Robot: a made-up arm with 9 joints. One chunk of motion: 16 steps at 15 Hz.
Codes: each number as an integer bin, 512 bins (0 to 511) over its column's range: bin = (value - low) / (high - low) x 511, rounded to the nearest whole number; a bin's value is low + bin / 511 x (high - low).
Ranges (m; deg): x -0.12..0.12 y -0.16..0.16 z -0.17..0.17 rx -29..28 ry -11..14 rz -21..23
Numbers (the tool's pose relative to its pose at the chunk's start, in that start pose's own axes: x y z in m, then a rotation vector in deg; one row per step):
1: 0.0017 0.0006 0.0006 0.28 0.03 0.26
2: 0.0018 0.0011 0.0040 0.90 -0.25 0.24
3: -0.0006 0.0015 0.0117 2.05 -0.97 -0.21
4: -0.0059 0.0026 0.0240 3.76 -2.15 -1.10
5: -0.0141 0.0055 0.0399 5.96 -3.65 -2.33
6: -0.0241 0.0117 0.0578 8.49 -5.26 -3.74
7: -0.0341 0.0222 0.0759 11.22 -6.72 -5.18
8: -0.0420 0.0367 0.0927 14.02 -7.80 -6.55
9: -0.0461 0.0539 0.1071 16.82 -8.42 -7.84
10: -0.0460 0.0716 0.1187 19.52 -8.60 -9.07
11: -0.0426 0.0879 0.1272 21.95 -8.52 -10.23
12: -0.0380 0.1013 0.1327 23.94 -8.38 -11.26
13: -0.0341 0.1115 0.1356 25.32 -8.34 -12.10
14: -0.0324 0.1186 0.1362 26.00 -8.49 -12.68
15: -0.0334 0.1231 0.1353 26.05 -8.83 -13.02
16: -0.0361 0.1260 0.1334 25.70 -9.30 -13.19
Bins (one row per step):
1: 259 256 256 262 225 247
2: 259 257 262 268 220 247
3: 254 258 273 278 205 241
4: 243 260 292 294 181 231
5: 225 264 315 313 150 217
6: 204 274 342 336 117 200
7: 183 291 370 361 87 184
8: 166 314 395 386 65 168
9: 157 342 416 411 53 153
10: 158 370 434 435 49 139
11: 165 396 447 457 51 125
12: 175 417 455 475 54 113
13: 183 434 459 487 54 103
14: 187 445 460 493 51 97
15: 184 452 459 494 44 93
16: 179 457 456 490 35 91

